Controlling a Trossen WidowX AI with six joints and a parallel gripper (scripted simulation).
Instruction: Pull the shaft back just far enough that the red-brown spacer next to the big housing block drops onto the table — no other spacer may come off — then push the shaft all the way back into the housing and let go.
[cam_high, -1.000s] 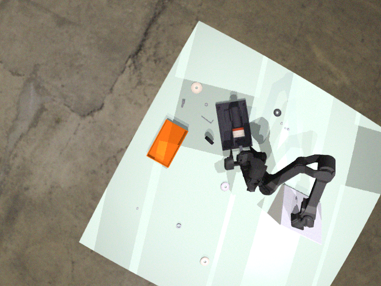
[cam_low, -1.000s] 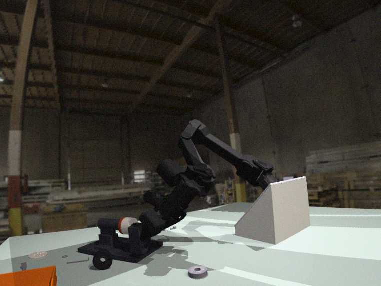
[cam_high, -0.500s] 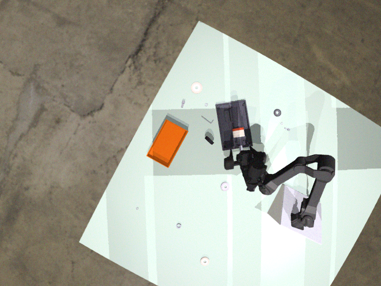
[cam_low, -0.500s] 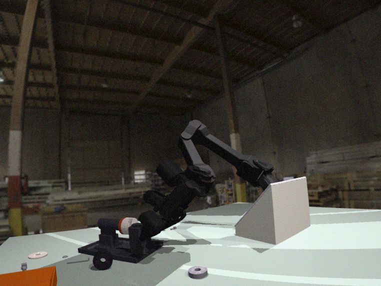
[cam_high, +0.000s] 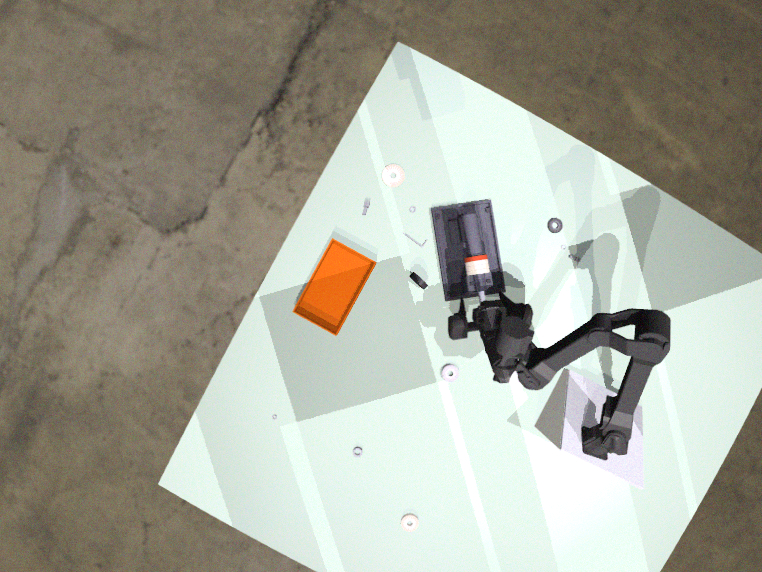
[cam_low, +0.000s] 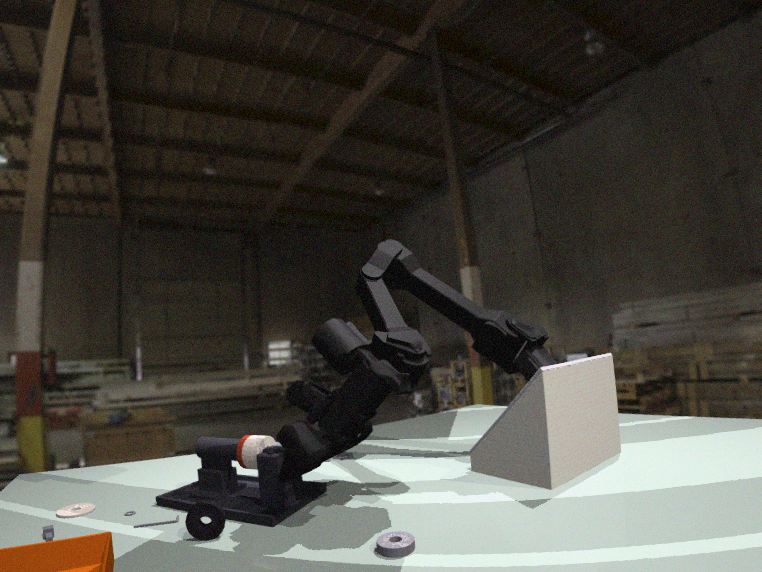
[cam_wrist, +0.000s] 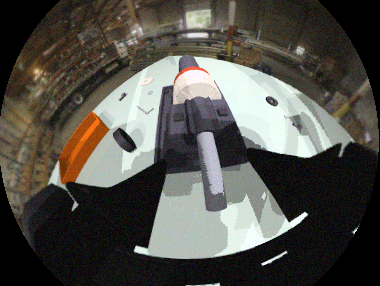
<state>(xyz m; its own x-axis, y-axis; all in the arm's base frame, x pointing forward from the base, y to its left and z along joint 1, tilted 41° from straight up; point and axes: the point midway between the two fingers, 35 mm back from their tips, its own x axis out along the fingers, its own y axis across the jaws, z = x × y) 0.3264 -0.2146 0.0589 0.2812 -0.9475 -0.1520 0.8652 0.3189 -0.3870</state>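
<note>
Now: the grey shaft 40 mm to the right of my gripper tip, 30 mm ahead of it and 30 mm above it. Also, from my gripper tip: cream spacer (50 mm to the right, 30 mm ahead, 30 mm above); then black ring (150 mm ahead, 30 mm below, 20 mm to the left); then red-brown spacer (70 mm to the right, 50 mm ahead, 30 mm above).
</note>
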